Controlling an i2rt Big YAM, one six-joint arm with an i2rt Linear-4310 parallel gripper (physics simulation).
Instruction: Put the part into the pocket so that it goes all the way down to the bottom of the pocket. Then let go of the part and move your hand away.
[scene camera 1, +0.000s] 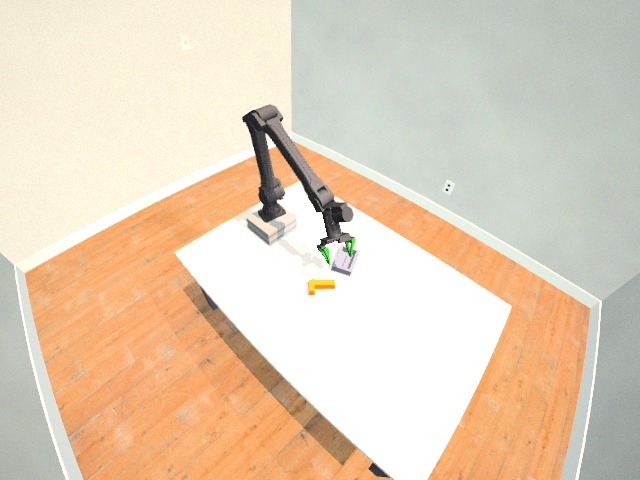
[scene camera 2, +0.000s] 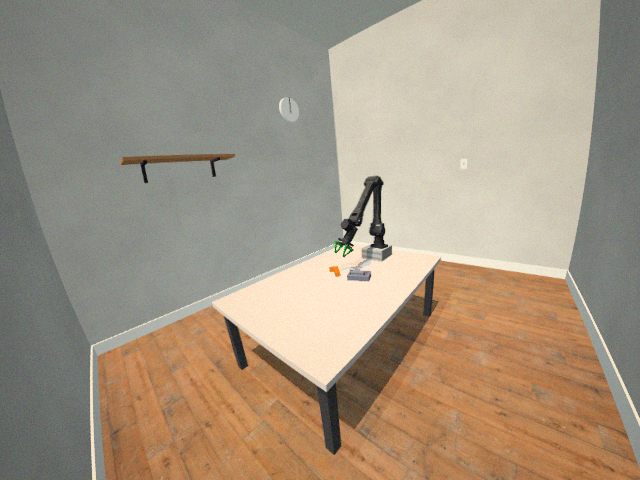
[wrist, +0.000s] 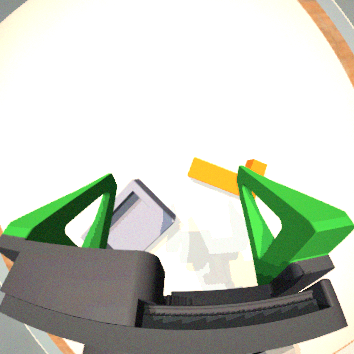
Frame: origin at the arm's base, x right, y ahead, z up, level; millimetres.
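Seen in the pictures: gripper, between the fingertips: (scene camera 1: 340, 260) (scene camera 2: 339, 255) (wrist: 173, 175); arm's base, origin of its link: (scene camera 1: 272, 213) (scene camera 2: 379, 246).
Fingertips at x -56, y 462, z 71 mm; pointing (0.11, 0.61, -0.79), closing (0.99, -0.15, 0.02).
Pixels of each thing's top centre, then the offset from my fingertips to it. Level surfaces: height alone.
- orange L-shaped part, centre of its top: (wrist: 228, 169) (scene camera 1: 322, 285) (scene camera 2: 334, 269) dz -123, dx +72, dy -9 mm
- grey-lilac block, centre of its top: (wrist: 122, 230) (scene camera 1: 346, 257) (scene camera 2: 359, 272) dz -117, dx -105, dy -68 mm
- white table, height of its surface: dz -153 mm
The orange L-shaped part (scene camera 1: 323, 283) (scene camera 2: 334, 270) (wrist: 215, 175) lies flat on the table, apart from the grey-lilac block (scene camera 1: 342, 269) (scene camera 2: 358, 277) (wrist: 156, 204) with the recessed pocket. The part is outside the pocket. My gripper (scene camera 1: 340, 259) (scene camera 2: 341, 253) (wrist: 173, 175), with green fingers, is open and empty above the table, on the arm-base side of the part. In the wrist view the left finger covers one side of the block, and the right fingertip overlaps the part near its short leg. One end of the block is hidden behind the gripper body.
The arm's base stands on a striped grey block (scene camera 1: 271, 227) (scene camera 2: 376, 252) at one end of the white table (scene camera 1: 392, 341) (scene camera 2: 310, 315). The arm's shadow falls on the table near the pocket block. A wooden shelf (scene camera 2: 178, 158) and a round clock (scene camera 2: 288, 109) are on the wall.
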